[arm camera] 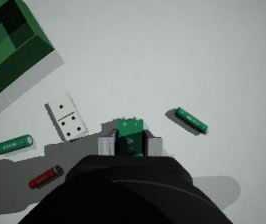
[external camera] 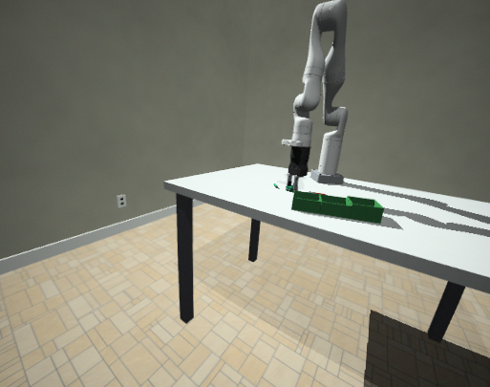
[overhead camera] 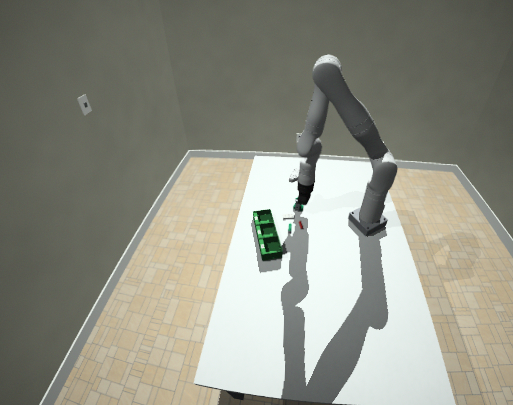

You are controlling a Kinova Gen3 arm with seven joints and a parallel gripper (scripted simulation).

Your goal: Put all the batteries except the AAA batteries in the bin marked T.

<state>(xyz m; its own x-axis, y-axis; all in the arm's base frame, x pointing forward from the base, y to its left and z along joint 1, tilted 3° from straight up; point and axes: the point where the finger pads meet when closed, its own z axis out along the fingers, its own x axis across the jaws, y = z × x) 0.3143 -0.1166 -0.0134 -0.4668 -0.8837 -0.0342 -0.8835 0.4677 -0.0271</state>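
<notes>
Right now the red battery is 11 cm to the left of my hand and 1 cm below it. Also, from my hand: green block-shaped battery (1 cm below, 1 cm ahead); then green bin tray (17 cm to the left, 16 cm ahead); then white domino (5 cm to the left, 5 cm ahead, 1 cm below).
</notes>
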